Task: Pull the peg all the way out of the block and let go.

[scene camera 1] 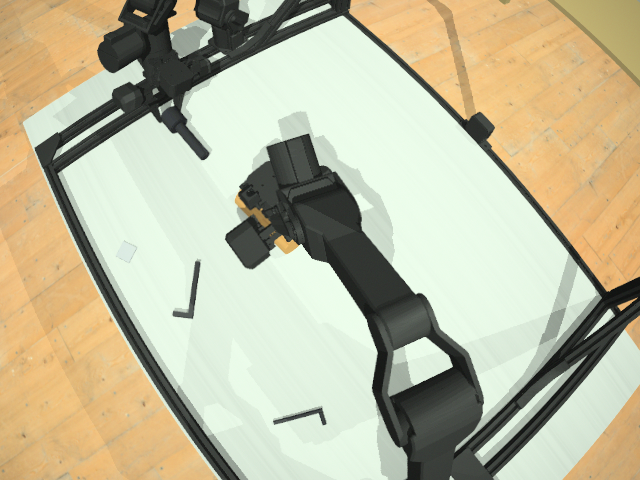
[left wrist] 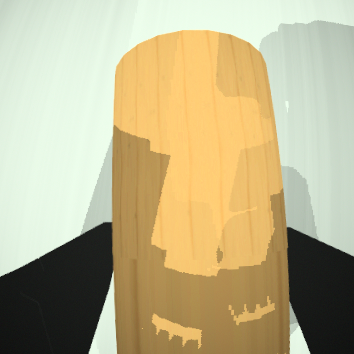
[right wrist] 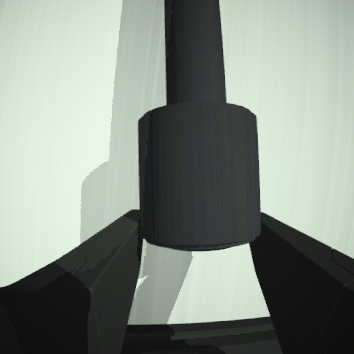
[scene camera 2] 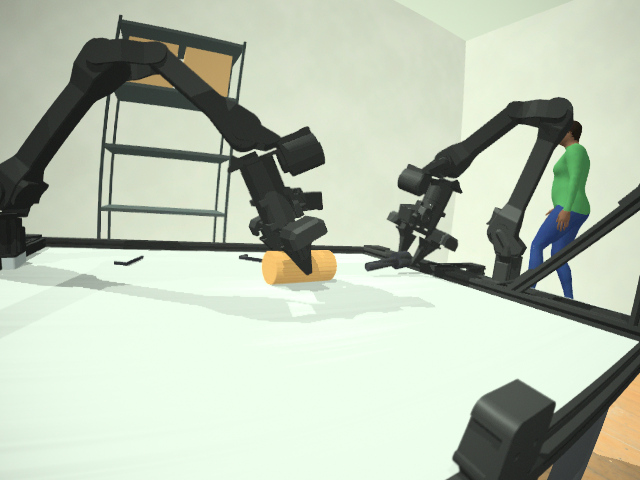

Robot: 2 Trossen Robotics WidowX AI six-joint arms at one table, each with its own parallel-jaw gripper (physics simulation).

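Places are measured from the left arm's base along level axes (x left, y back, z up), in millimetres.
Pixels of known places: left gripper, fingertip midpoint: [left wrist: 197, 237] [scene camera 2: 301, 269]; right gripper, fingertip midpoint: [scene camera 1: 169, 117] [right wrist: 196, 222] [scene camera 2: 404, 262]; left arm's base, origin of the base link: [scene camera 2: 0, 253]; right arm's base, origin of the base link: [scene camera 1: 227, 40] [scene camera 2: 504, 282].
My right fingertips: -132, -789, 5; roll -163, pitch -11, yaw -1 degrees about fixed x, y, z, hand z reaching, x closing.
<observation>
Ahead of a thing's pixels: the offset from my right fingertips to its top centre, as dx, dy, dz. "pt": to the spot under its first point. Level surfaces: height alone.
The block, a round light-wood cylinder {-19, +291, +32} [scene camera 1: 286, 244] [scene camera 2: 273, 268] [left wrist: 200, 150], lies on its side, low at the table. My left gripper [scene camera 2: 308, 269] [left wrist: 197, 237] is shut across it; in scene camera 1 the arm hides most of the block. The peg, dark grey with a thick head and thinner shaft {pt -3, +84, +10} [scene camera 1: 192, 140] [scene camera 2: 381, 262] [right wrist: 197, 175], is fully outside the block, with a clear gap between them. My right gripper [scene camera 1: 169, 111] [scene camera 2: 408, 257] [right wrist: 196, 222] is shut on its head and holds it roughly level near the table's edge frame. The peg's shaft points toward the block.
Two dark L-shaped pieces {+164, +290, -16} [scene camera 1: 194, 289] {+165, +570, -18} [scene camera 1: 299, 415] [scene camera 2: 129, 260] and a pale square {pt +210, +165, -21} [scene camera 1: 126, 251] lie on the table {dz -24} [scene camera 1: 439, 206]. A black frame [scene camera 1: 124, 330] runs around the table. A shelf unit [scene camera 2: 168, 150] and a person [scene camera 2: 572, 178] are in the background.
</observation>
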